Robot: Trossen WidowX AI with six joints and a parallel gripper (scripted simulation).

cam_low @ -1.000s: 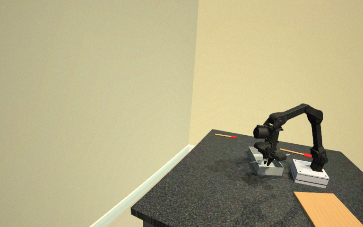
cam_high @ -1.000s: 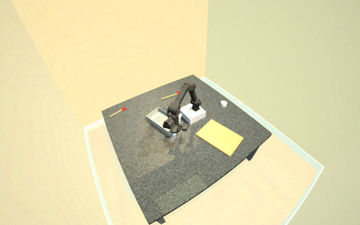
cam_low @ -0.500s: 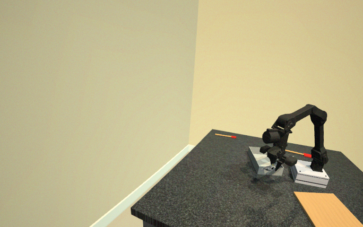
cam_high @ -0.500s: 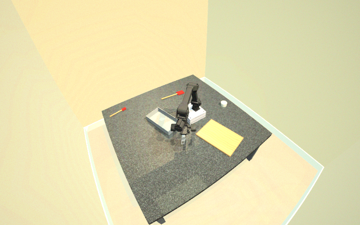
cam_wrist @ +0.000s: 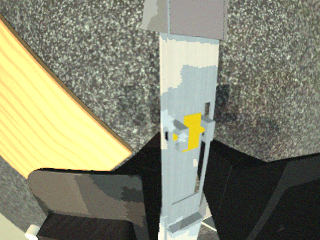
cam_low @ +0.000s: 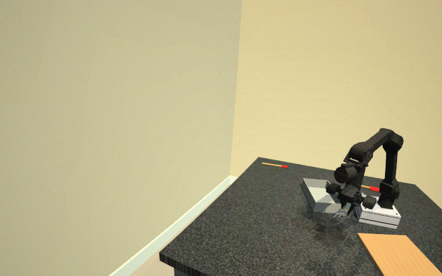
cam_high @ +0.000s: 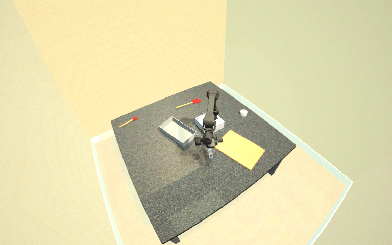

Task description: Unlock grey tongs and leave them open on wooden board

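The small yellow lock piece is 4 cm above my gripper tip, 2 cm to the left of it and 1 cm ahead of it. Also, from my gripper tip: wooden board (24 cm behind, 12 cm below, 10 cm to the left); then grey roasting tin (36 cm to the right, 10 cm below, 5 cm ahead).
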